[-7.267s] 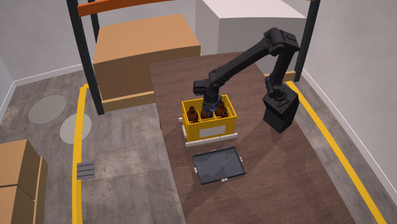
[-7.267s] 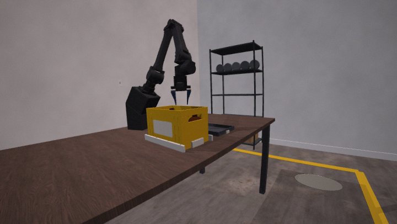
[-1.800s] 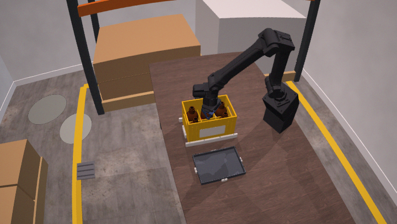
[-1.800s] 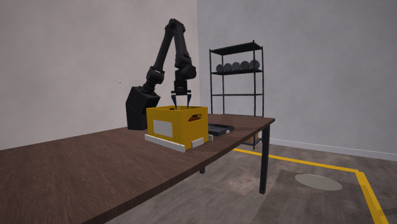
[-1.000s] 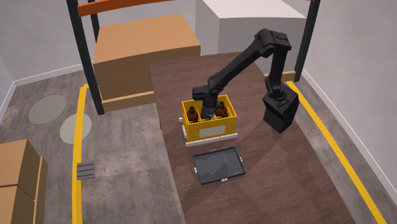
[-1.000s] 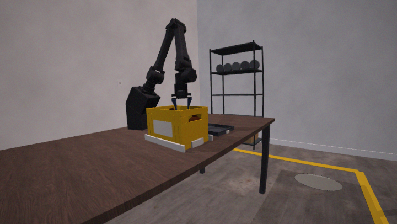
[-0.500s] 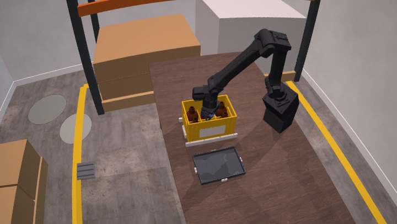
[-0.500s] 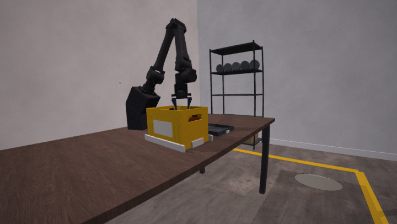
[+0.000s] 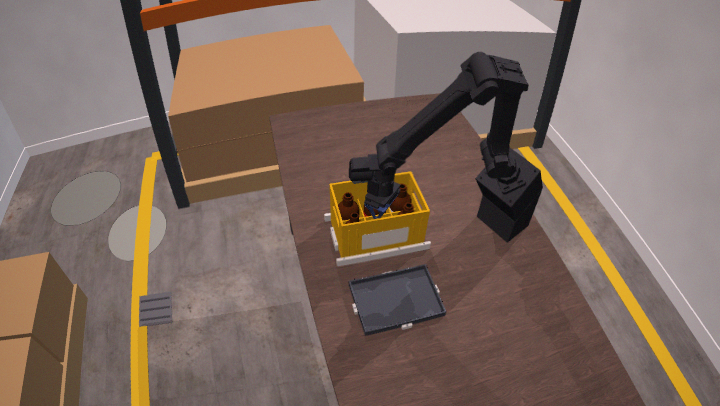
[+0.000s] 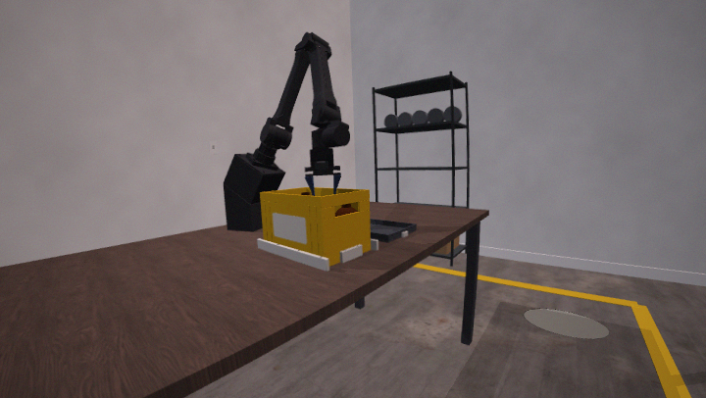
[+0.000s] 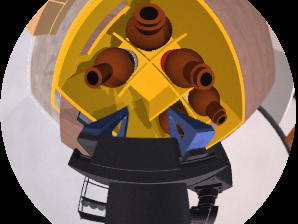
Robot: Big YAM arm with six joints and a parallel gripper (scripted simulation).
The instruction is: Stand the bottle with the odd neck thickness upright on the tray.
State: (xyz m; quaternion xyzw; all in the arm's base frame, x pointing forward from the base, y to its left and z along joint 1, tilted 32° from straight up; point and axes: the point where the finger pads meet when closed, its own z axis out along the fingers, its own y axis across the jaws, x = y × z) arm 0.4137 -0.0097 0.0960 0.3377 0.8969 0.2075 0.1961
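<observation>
The yellow crate is 40 mm to the right of my hand and 70 mm below it. From my hand the other things lie so: glass bottle (80 mm ahead, 20 mm to the left, 70 mm below); then dark tray (20 mm behind, 230 mm to the left, 140 mm below).
</observation>
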